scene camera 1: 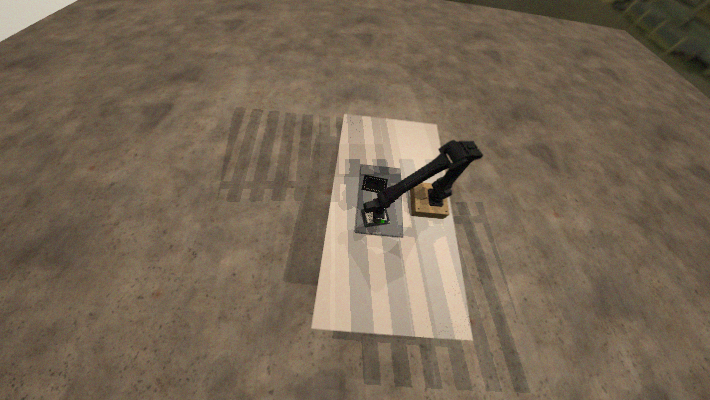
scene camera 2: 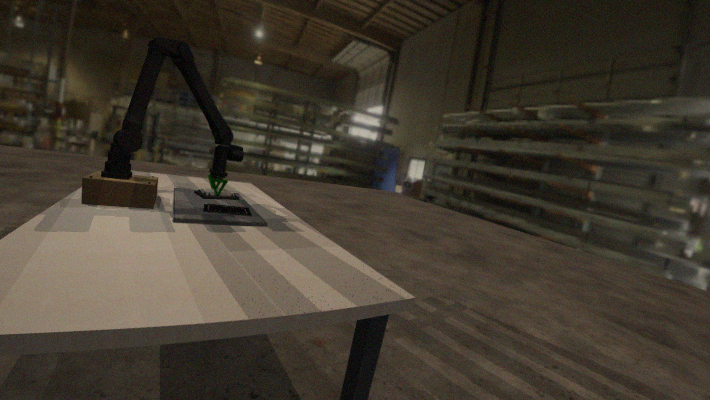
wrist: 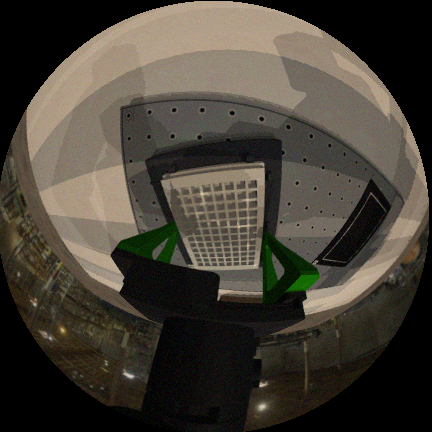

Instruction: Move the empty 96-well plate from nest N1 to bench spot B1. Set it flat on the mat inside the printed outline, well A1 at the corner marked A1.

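Places are measured from the arm's base along level axes (x ahead, y left, z up), in millimetres.
Pixels of known places: gripper, fingertip midpoint: (scene camera 1: 376, 215) (scene camera 2: 215, 193) (wrist: 221, 230); arm's base, link origin: (scene camera 1: 434, 197) (scene camera 2: 117, 176).
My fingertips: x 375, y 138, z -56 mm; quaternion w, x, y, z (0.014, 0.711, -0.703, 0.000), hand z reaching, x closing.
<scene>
Ahead of a thing's pixels: the offset from my fingertips to its top centre. "spot": to the spot under its first point. Level surfaces: height alone.
The white 96-well plate {6 mm ahead, 2 mm left, 14 mm up} (wrist: 219, 213) (scene camera 1: 369, 217) sits in its black nest {spot: 80 mm ahead, 17 mm left, 0 mm up} (wrist: 213, 151) on the grey perforated board (wrist: 322, 169) (scene camera 1: 379, 175) (scene camera 2: 183, 206). My gripper (wrist: 221, 230) (scene camera 2: 217, 190) (scene camera 1: 381, 219) is open, its green fingers standing either side of the plate's near end, close above the nest. The fingers look a little apart from the plate's sides. The black mat with the white printed outline {10 mm down} (wrist: 356, 229) (scene camera 1: 374, 183) (scene camera 2: 227, 209) lies on the same board to the right in the wrist view.
The board lies on a pale striped table {25 mm down} (scene camera 1: 393, 301) (scene camera 2: 274, 270). The arm's wooden base block (scene camera 1: 421, 208) stands to the right of the board. Warehouse shelving (scene camera 2: 496, 159) stands far behind.
</scene>
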